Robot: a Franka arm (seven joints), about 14 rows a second.
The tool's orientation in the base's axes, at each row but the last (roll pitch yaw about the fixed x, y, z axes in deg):
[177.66, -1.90, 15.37]
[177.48, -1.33, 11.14]
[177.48, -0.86, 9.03]
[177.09, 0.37, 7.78]
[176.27, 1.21, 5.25]
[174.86, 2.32, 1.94]
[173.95, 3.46, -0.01]
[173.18, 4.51, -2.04]
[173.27, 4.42, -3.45]
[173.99, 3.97, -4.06]
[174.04, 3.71, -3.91]
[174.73, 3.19, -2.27]
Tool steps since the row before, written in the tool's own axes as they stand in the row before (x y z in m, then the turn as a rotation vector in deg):
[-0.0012, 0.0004, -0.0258, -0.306, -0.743, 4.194]
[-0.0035, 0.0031, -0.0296, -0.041, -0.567, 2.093]
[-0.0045, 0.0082, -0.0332, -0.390, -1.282, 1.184]
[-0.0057, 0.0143, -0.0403, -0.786, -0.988, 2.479]
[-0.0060, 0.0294, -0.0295, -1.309, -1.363, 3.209]
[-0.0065, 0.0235, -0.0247, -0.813, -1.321, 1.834]
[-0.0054, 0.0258, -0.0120, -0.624, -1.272, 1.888]
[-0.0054, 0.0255, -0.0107, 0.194, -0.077, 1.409]
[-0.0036, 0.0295, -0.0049, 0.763, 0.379, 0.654]
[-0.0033, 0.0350, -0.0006, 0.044, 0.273, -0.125]
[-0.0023, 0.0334, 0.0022, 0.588, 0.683, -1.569]
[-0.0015, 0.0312, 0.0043, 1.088, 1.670, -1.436]
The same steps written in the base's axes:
[-0.0022, 0.0001, 0.0257, -0.311, 0.507, -4.229]
[-0.0038, -0.0026, 0.0296, -0.084, 0.467, -2.116]
[-0.0039, -0.0074, 0.0335, -0.560, 1.155, -1.245]
[-0.0037, -0.0129, 0.0410, -0.911, 0.744, -2.521]
[-0.0028, -0.0278, 0.0315, -1.478, 1.020, -3.262]
[-0.0047, -0.0214, 0.0269, -0.930, 1.121, -1.910]
[-0.0045, -0.0244, 0.0150, -0.744, 1.066, -1.970]
[-0.0052, -0.0239, 0.0140, 0.079, -0.094, -1.419]
[-0.0047, -0.0285, 0.0086, 0.686, -0.495, -0.662]
[-0.0054, -0.0344, 0.0045, 0.036, -0.262, 0.149]
[-0.0045, -0.0332, 0.0014, 0.656, -0.562, 1.590]
[-0.0028, -0.0314, -0.0013, 1.113, -1.576, 1.520]

